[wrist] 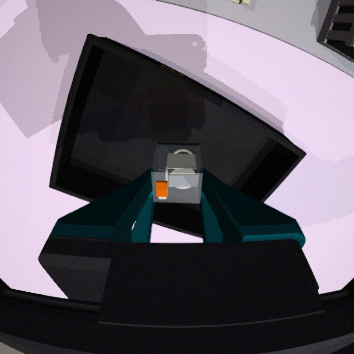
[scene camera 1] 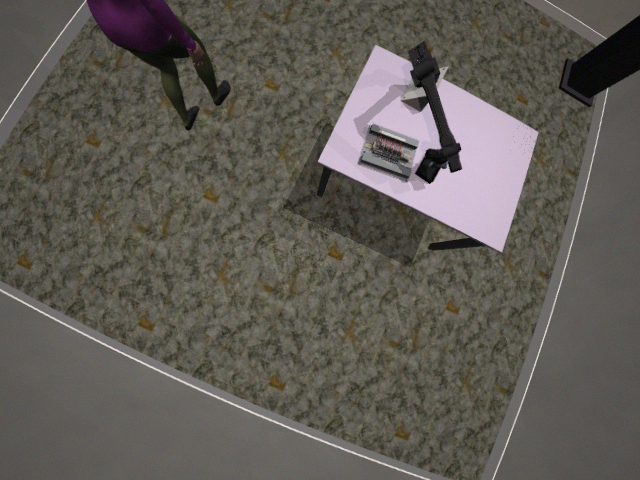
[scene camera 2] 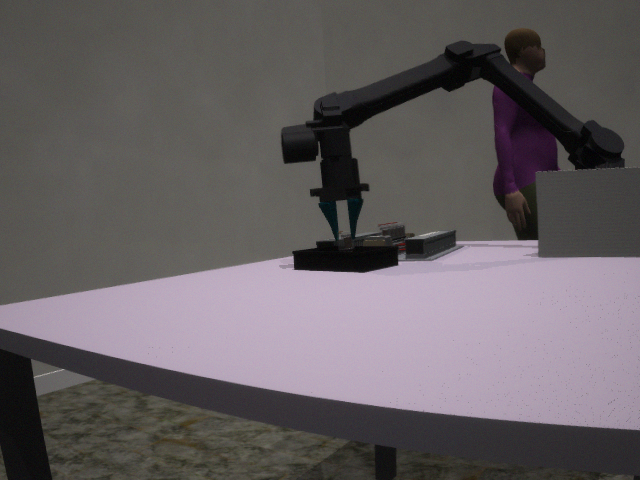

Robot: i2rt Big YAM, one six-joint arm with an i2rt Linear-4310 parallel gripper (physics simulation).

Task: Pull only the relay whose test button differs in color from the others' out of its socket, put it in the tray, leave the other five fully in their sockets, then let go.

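Pixels of known places: gripper, fingertip midpoint: [wrist: 176,176] [scene camera 1: 431,164] [scene camera 2: 345,239]; arm's base at its link origin: [scene camera 2: 605,202].
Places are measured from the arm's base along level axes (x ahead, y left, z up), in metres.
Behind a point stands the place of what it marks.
My gripper [scene camera 2: 345,239] {x 0.466, y 0.220, z -0.049 m} [wrist: 176,176] {x 0.466, y 0.220, z -0.049 m} is shut on a relay [scene camera 2: 344,242] {x 0.464, y 0.228, z -0.053 m} [wrist: 177,172] {x 0.470, y 0.208, z -0.034 m}, a clear block with an orange test button at one corner. The relay is between the teal fingertips, low over the black tray [scene camera 1: 421,175] {x 0.539, y 0.195, z -0.078 m} [scene camera 2: 345,260] {x 0.430, y 0.286, z -0.080 m} [wrist: 72,120] {x 0.540, y 0.215, z -0.074 m}, its lower part hidden by the tray's wall in the second scene view. I cannot tell whether it touches the tray's floor. The other relays stand in a row in their sockets [scene camera 1: 391,148] [scene camera 2: 392,230] on the grey panel; their button colors are too small to tell.
The grey panel [scene camera 1: 378,166] {x 0.610, y -0.064, z -0.074 m} with slotted wire ducts [scene camera 1: 395,136] {x 0.400, y -0.044, z -0.056 m} [scene camera 2: 431,245] {x 0.362, y 0.044, z -0.075 m} [wrist: 345,30] {x 0.395, y 0.094, z -0.072 m} lies beside the tray. A grey angled plate [scene camera 2: 589,211] {x 0.030, y 0.058, z -0.014 m} stands near the arm's base. A person [scene camera 1: 134,25] [scene camera 2: 522,139] in a purple top stands off the table.
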